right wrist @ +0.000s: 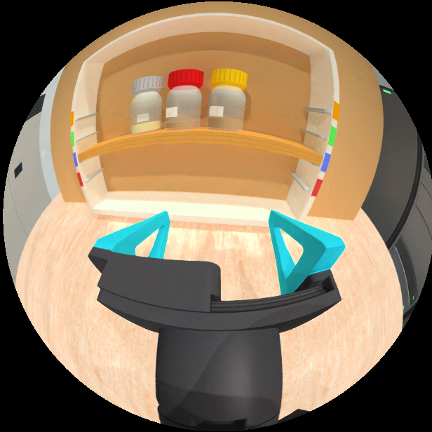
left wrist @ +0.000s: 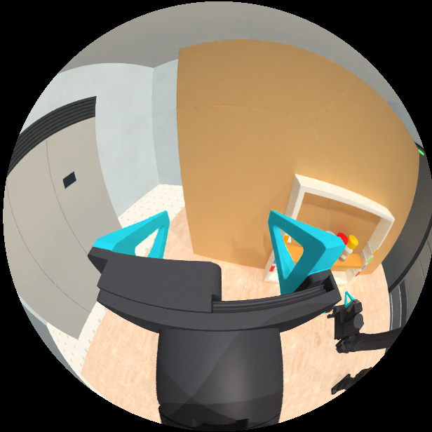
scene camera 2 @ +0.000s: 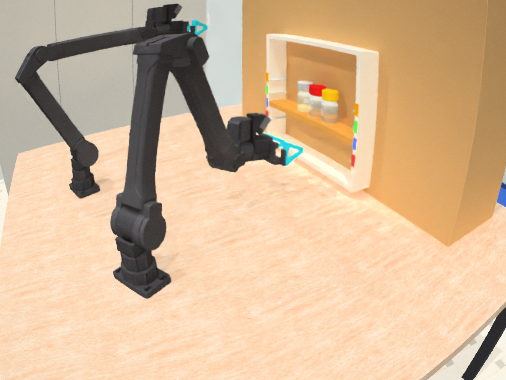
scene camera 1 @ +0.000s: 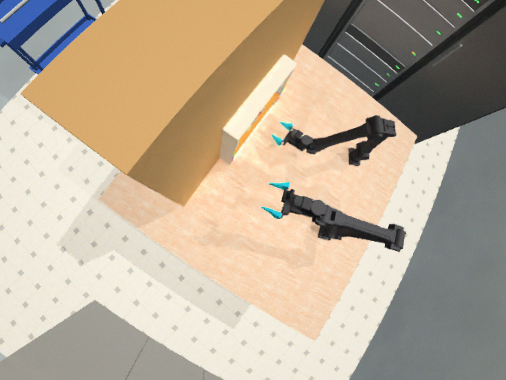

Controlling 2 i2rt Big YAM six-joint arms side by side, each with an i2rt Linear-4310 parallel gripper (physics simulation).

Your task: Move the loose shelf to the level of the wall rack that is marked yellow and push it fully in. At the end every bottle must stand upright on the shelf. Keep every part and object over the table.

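The orange wooden shelf spans the white wall rack, level with the blue marks. Green marks and yellow-orange marks are above it, red below. White-capped, red-capped and yellow-capped bottles stand upright on it. My right gripper is open and empty, low before the rack. My left gripper is open and empty, high and away.
The rack is set against a large brown wall block on the wooden table. A dark server cabinet stands beyond the table at the upper right in scene camera 1.
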